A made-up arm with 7 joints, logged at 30 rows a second.
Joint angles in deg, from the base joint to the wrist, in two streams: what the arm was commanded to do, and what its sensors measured. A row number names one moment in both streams.
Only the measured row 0 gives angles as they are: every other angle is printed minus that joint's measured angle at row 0.
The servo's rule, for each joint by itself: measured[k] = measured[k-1] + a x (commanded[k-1-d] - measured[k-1]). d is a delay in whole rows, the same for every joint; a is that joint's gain. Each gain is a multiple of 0.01, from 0.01 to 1. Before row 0 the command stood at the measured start. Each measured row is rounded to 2 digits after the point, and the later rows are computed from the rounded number. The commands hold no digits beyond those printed.
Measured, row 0: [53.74 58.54 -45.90 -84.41 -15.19 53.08 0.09]
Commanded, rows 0 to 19: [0.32 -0.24 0.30 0.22 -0.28 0.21 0.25]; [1.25 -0.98 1.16 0.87 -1.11 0.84 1.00]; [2.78 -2.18 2.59 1.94 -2.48 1.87 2.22]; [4.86 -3.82 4.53 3.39 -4.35 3.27 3.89]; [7.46 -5.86 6.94 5.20 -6.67 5.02 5.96]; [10.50 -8.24 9.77 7.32 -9.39 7.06 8.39]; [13.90 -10.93 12.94 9.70 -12.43 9.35 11.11]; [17.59 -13.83 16.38 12.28 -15.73 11.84 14.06]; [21.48 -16.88 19.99 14.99 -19.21 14.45 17.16]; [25.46 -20.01 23.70 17.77 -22.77 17.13 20.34]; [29.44 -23.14 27.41 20.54 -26.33 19.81 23.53]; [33.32 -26.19 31.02 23.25 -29.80 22.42 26.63]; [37.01 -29.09 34.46 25.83 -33.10 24.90 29.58]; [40.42 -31.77 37.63 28.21 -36.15 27.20 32.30]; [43.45 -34.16 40.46 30.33 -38.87 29.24 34.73]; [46.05 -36.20 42.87 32.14 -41.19 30.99 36.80]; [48.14 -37.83 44.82 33.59 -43.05 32.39 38.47]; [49.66 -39.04 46.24 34.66 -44.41 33.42 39.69]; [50.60 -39.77 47.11 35.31 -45.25 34.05 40.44]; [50.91 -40.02 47.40 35.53 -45.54 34.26 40.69]
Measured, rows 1 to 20: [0.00 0.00 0.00 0.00 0.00 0.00 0.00]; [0.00 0.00 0.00 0.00 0.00 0.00 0.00]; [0.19 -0.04 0.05 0.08 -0.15 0.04 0.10]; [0.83 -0.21 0.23 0.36 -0.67 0.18 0.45]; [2.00 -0.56 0.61 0.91 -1.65 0.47 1.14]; [3.72 -1.15 1.24 1.78 -3.11 0.95 2.21]; [5.96 -2.00 2.15 2.98 -5.03 1.64 3.67]; [8.68 -3.12 3.37 4.50 -7.38 2.56 5.51]; [11.81 -4.53 4.90 6.32 -10.11 3.71 7.69]; [15.28 -6.20 6.74 8.41 -13.14 5.09 10.17]; [19.00 -8.12 8.86 10.71 -16.42 6.68 12.90]; [22.88 -10.26 11.23 13.18 -19.85 8.46 15.80]; [26.82 -12.58 13.82 15.76 -23.35 10.39 18.81]; [30.72 -15.03 16.57 18.38 -26.83 12.44 21.86]; [34.49 -17.56 19.43 20.99 -30.22 14.56 24.87]; [38.05 -20.12 22.34 23.52 -33.42 16.71 27.77]; [41.29 -22.65 25.24 25.90 -36.36 18.84 30.48]; [44.15 -25.09 28.06 28.08 -38.97 20.91 32.94]; [46.54 -27.38 30.74 30.01 -41.17 22.86 35.10]; [48.41 -29.48 33.22 31.64 -42.92 24.66 36.89]
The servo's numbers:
d 2
a 0.60 0.18 0.16 0.35 0.54 0.17 0.39

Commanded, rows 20 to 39: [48.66 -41.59 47.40 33.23 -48.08 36.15 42.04]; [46.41 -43.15 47.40 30.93 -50.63 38.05 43.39]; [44.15 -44.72 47.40 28.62 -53.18 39.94 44.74]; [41.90 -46.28 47.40 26.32 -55.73 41.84 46.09]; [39.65 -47.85 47.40 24.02 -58.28 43.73 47.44]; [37.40 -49.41 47.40 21.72 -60.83 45.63 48.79]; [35.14 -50.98 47.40 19.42 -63.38 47.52 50.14]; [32.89 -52.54 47.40 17.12 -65.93 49.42 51.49]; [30.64 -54.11 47.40 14.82 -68.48 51.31 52.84]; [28.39 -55.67 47.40 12.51 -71.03 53.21 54.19]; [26.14 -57.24 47.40 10.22 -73.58 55.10 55.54]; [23.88 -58.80 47.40 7.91 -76.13 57.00 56.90]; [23.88 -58.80 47.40 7.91 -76.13 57.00 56.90]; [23.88 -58.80 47.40 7.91 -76.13 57.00 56.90]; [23.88 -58.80 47.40 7.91 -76.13 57.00 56.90]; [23.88 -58.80 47.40 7.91 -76.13 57.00 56.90]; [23.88 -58.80 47.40 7.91 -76.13 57.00 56.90]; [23.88 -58.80 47.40 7.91 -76.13 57.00 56.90]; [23.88 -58.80 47.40 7.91 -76.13 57.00 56.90]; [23.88 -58.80 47.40 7.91 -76.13 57.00 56.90]
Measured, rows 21 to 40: [49.72 -31.33 35.44 32.92 -44.18 26.26 38.27]; [50.43 -32.89 37.35 33.83 -44.91 27.62 39.21]; [49.37 -34.46 38.96 33.62 -46.62 29.07 40.31]; [47.59 -36.02 40.31 32.68 -48.79 30.60 41.51]; [45.53 -37.59 41.44 31.26 -51.16 32.19 42.77]; [43.35 -39.15 42.39 29.53 -53.63 33.83 44.06]; [41.13 -40.72 43.19 27.60 -56.14 35.51 45.38]; [38.89 -42.28 43.86 25.54 -58.67 37.23 46.71]; [36.64 -43.85 44.43 23.40 -61.21 38.98 48.05]; [34.39 -45.41 44.91 21.20 -63.76 40.75 49.39]; [32.14 -46.98 45.31 18.97 -66.31 42.55 50.74]; [29.89 -48.54 45.64 16.71 -68.86 44.36 52.09]; [27.64 -50.11 45.92 14.44 -71.41 46.19 53.44]; [25.38 -51.67 46.16 12.15 -73.96 48.03 54.79]; [24.48 -52.95 46.36 10.67 -75.13 49.55 55.61]; [24.12 -54.00 46.53 9.70 -75.67 50.82 56.11]; [23.98 -54.86 46.67 9.07 -75.92 51.87 56.42]; [23.92 -55.57 46.79 8.66 -76.03 52.74 56.61]; [23.90 -56.15 46.89 8.40 -76.08 53.46 56.72]; [23.89 -56.63 46.97 8.23 -76.11 54.06 56.79]
